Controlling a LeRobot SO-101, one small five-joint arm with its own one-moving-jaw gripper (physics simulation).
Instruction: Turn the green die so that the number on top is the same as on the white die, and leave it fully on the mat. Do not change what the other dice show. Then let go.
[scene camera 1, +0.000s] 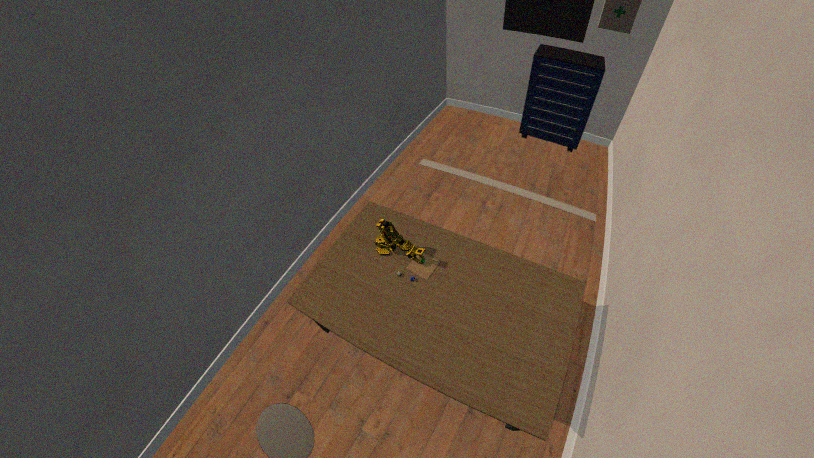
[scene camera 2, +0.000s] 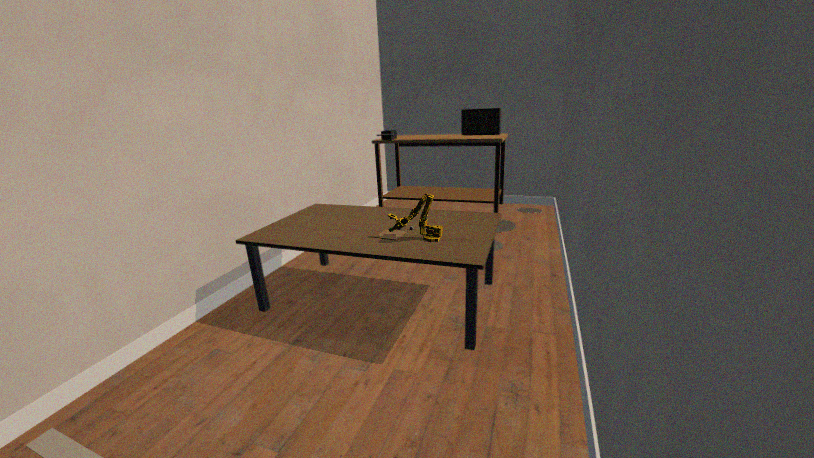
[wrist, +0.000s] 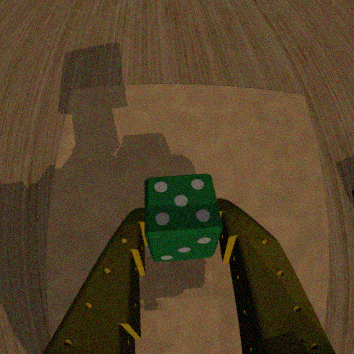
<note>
In view: a green die (wrist: 181, 217) and a tan mat (wrist: 258, 145).
</note>
